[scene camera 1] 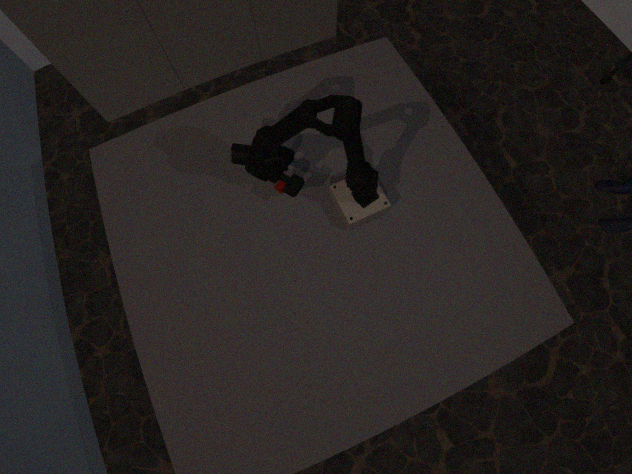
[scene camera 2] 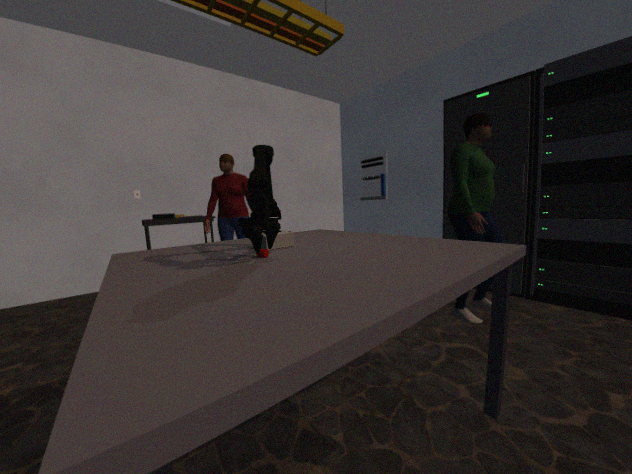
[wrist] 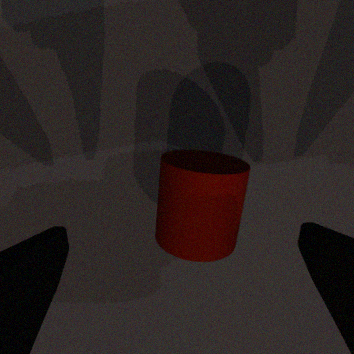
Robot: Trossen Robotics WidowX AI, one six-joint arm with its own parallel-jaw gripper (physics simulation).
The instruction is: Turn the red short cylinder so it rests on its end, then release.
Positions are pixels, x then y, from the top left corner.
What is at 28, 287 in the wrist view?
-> My gripper.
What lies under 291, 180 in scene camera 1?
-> My gripper.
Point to a red short cylinder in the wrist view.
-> At 200, 198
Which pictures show my gripper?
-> Scene camera 1, scene camera 2 and the wrist view: all of them.
